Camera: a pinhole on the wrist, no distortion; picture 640 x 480 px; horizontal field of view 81.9 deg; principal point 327.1 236.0 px. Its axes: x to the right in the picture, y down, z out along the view. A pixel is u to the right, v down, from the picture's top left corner.
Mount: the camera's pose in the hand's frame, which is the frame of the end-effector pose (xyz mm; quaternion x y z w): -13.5 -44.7 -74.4 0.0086 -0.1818 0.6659 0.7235
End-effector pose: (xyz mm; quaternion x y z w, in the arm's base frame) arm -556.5 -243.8 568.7 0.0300 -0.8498 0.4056 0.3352
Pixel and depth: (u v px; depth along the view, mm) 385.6 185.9 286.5
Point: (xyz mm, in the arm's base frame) -612.8 -458.6 498.2
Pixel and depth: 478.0 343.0 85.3
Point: -507.5 -283.1 550.8
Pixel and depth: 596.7 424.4 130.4
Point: -512.9 -294.4 465.4
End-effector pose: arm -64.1 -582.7 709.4 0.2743 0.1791 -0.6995 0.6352
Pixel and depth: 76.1 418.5 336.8
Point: -401.7 -409.6 951.1
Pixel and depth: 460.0 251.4 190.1
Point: -106.1 -599.2 841.3
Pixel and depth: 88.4 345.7 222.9
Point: -299.9 -489.0 834.5
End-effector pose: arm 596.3 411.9 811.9 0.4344 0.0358 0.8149 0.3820
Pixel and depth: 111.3 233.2 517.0
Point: 1163.5 551.7 726.9
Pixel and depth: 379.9 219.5 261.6
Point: 798.0 372.7 850.3
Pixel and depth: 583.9 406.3 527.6
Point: 938.3 -95.2 929.6
